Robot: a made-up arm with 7 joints. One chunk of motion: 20 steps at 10 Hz.
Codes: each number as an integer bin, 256 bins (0 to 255) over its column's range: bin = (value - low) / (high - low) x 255, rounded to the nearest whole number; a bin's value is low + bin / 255 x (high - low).
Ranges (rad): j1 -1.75..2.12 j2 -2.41..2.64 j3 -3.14..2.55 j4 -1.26..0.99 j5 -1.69..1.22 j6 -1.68..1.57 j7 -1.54..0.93
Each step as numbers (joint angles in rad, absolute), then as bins.
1 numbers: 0.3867 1.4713 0.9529 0.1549 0.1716 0.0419 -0.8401
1 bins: 141 196 183 160 163 135 72
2 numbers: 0.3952 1.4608 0.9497 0.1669 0.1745 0.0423 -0.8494
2 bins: 141 195 183 162 163 135 71
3 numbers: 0.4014 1.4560 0.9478 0.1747 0.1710 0.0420 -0.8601
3 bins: 142 195 183 163 163 135 70
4 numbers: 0.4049 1.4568 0.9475 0.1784 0.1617 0.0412 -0.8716
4 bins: 142 195 183 163 162 135 69
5 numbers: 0.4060 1.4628 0.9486 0.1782 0.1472 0.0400 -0.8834
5 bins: 142 196 183 163 161 135 68
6 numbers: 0.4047 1.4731 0.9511 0.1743 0.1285 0.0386 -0.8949
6 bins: 142 196 183 163 159 135 67
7 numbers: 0.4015 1.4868 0.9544 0.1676 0.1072 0.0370 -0.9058
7 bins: 142 197 183 162 157 135 65
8 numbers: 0.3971 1.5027 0.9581 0.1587 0.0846 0.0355 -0.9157
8 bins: 141 198 184 161 156 135 64
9 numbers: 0.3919 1.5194 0.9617 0.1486 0.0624 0.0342 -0.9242
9 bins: 141 198 184 160 154 134 64
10 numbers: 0.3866 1.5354 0.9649 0.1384 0.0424 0.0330 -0.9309
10 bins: 141 199 184 158 152 134 63
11 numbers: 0.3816 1.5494 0.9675 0.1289 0.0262 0.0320 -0.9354
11 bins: 140 200 184 157 150 134 62
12 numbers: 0.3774 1.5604 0.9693 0.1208 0.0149 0.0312 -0.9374
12 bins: 140 200 184 156 149 134 62
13 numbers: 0.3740 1.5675 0.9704 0.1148 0.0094 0.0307 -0.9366
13 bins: 140 201 184 156 149 134 62
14 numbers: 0.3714 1.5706 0.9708 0.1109 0.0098 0.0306 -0.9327
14 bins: 140 201 184 155 149 134 63
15 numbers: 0.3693 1.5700 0.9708 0.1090 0.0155 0.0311 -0.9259
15 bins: 140 201 184 155 149 134 63
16 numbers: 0.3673 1.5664 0.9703 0.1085 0.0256 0.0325 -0.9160
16 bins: 140 201 184 155 150 134 64
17 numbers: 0.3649 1.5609 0.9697 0.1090 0.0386 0.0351 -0.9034
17 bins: 139 201 184 155 151 135 66
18 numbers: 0.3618 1.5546 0.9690 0.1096 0.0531 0.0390 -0.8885
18 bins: 139 200 184 155 153 135 67
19 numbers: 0.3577 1.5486 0.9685 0.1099 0.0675 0.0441 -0.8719
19 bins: 139 200 184 155 154 135 69
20 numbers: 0.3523 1.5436 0.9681 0.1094 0.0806 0.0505 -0.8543
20 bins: 139 200 184 155 155 136 71
